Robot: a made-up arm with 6 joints.
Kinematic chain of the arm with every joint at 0, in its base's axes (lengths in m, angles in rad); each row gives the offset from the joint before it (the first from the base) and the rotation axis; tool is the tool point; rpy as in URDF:
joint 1: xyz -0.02 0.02 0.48 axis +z
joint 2: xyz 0.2 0.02 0 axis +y
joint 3: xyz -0.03 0 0.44 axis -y
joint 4: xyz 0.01 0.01 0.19 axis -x
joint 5: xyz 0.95 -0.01 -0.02 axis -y
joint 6: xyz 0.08 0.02 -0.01 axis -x
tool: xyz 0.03 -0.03 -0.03 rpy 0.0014 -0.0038 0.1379
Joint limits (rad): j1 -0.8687..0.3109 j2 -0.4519..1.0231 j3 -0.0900..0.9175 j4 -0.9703..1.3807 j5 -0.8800..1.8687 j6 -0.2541..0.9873
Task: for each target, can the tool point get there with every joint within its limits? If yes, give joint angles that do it. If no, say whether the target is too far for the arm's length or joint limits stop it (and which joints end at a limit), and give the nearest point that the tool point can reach.
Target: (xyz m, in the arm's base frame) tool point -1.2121 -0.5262 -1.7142
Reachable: no: too far | nearest point 0.6403 -0.8229 -0.1274 | short by 2.457 m
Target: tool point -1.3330 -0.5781 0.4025
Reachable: no: joint limits stop it (at a limit: joint 1, joint 2, joint 3, joint 5, joint 6) | nearest point -0.1265 0.0004 1.8291 | short by 1.956 m
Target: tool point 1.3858 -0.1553 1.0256
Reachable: yes | joints -0.1379 0.3812 0.3464 -0.5955 0.3515 0.1219
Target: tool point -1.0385 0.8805 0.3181
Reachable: no: joint limits stop it (at a limit: joint 1, joint 2, joint 3, joint 4, joint 5, joint 6) | nearest point -0.1156 0.1028 1.8205 | short by 1.927 m
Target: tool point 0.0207 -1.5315 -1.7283
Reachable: no: too far | nearest point 0.6858 -0.8872 -0.1509 | short by 1.829 m
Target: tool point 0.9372 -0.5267 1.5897
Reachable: yes | joints -0.5534 0.2097 0.6537 0.7335 0.7573 0.7728
